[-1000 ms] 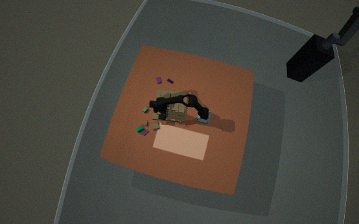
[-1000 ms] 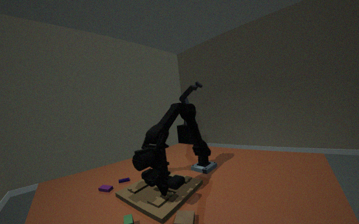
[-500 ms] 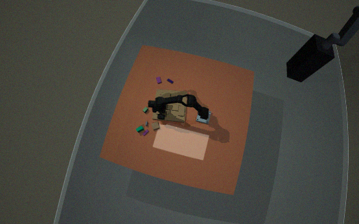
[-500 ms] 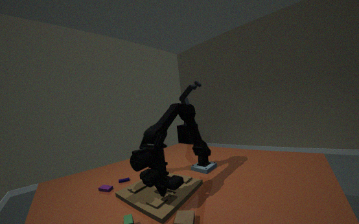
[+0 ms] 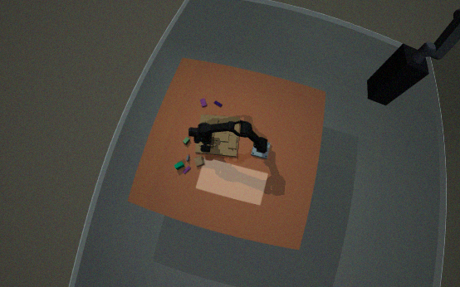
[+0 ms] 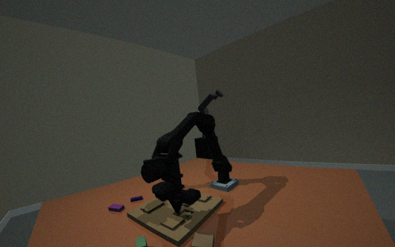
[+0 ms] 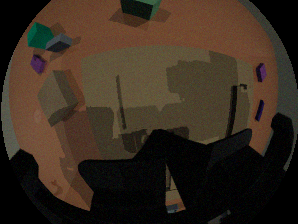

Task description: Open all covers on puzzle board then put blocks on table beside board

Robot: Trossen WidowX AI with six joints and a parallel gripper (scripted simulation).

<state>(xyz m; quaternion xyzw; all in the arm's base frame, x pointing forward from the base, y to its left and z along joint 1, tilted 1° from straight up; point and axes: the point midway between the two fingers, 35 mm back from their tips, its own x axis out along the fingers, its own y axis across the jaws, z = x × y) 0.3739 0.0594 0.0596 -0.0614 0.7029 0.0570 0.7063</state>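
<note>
The tan puzzle board lies 70 mm to the right of my gripper tip, 60 mm behind it and 30 mm below it. The rest, counted from my gripper tip: dark purple block (320 mm to the right, 40 mm below, 30 mm ahead).
</note>
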